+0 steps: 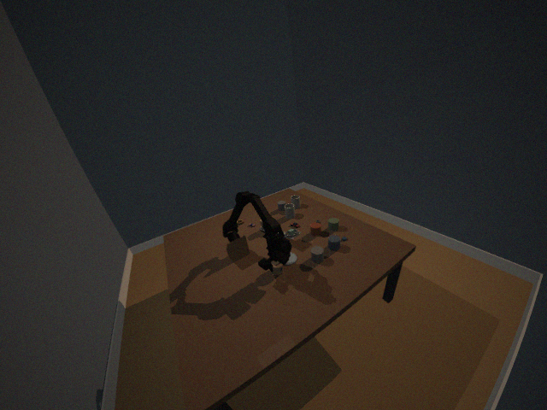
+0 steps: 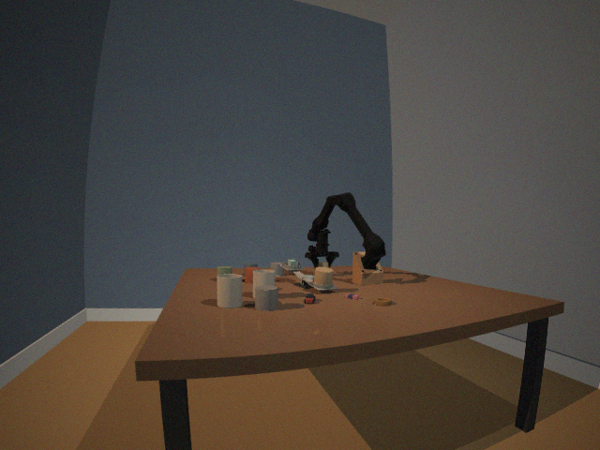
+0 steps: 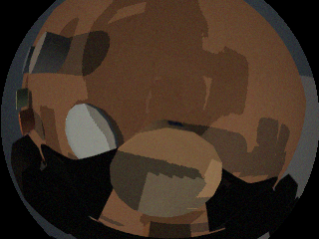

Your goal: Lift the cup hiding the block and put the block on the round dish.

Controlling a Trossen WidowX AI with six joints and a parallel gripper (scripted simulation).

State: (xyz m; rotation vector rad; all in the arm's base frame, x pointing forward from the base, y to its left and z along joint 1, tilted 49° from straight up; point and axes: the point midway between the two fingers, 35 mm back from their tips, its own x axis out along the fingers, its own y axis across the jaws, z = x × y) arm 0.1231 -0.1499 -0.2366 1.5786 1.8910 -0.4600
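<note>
The tan cup lies 20 mm to the right of my gripper tip and 10 mm above it. Round my gripper tip: small grey balance 180 mm ahead, 270 mm to the left; then pale green block 210 mm ahead, 150 mm to the left, 60 mm above; then round dish 100 mm ahead, 40 mm to the left, 20 mm below.
</note>
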